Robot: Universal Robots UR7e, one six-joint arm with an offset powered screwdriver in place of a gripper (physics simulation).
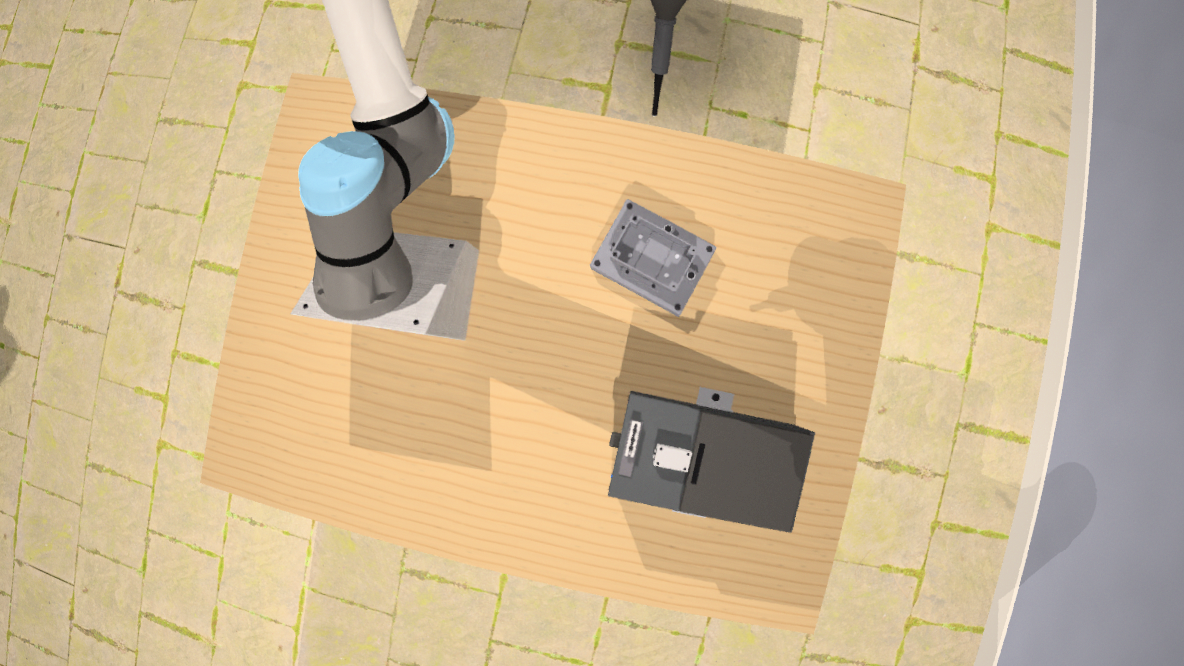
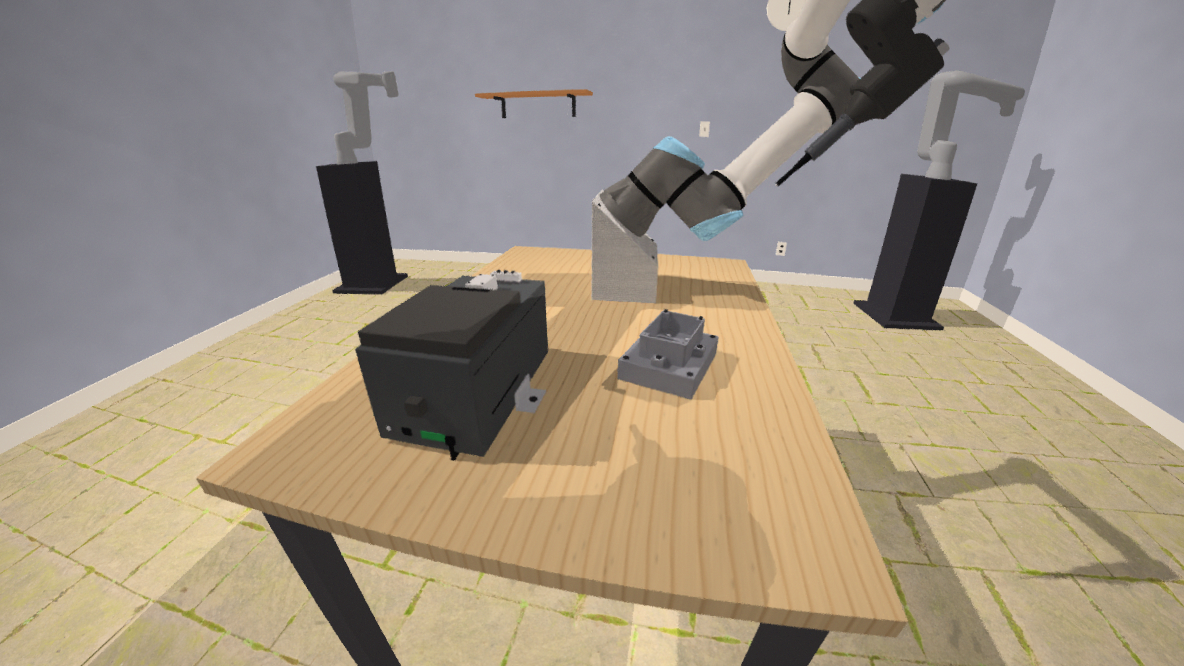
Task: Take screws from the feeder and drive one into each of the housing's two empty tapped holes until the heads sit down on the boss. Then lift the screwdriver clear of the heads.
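My screwdriver (image 1: 654,112) (image 2: 779,182) is raised high, its thin black bit pointing down at a slant, well apart from the housing and the feeder. No screw can be made out at its tip; it has no fingers. The grey housing (image 1: 608,261) (image 2: 656,378) lies flat on the table, turned at an angle, with its open box upward and dark holes around its flange and rim. Which holes are empty is too small to tell. The dark screw feeder (image 1: 749,472) (image 2: 422,376) stands beside the housing, with a white pick-up block (image 1: 672,457) (image 2: 482,283) on top.
My arm's base plate (image 1: 438,318) is fixed on the wooden table (image 1: 397,505) (image 2: 563,538). A small metal bracket (image 1: 706,395) (image 2: 526,401) sticks out from the feeder's side facing the housing. Two grey robot arms on dark pedestals (image 2: 356,223) (image 2: 910,248) stand beyond the table.
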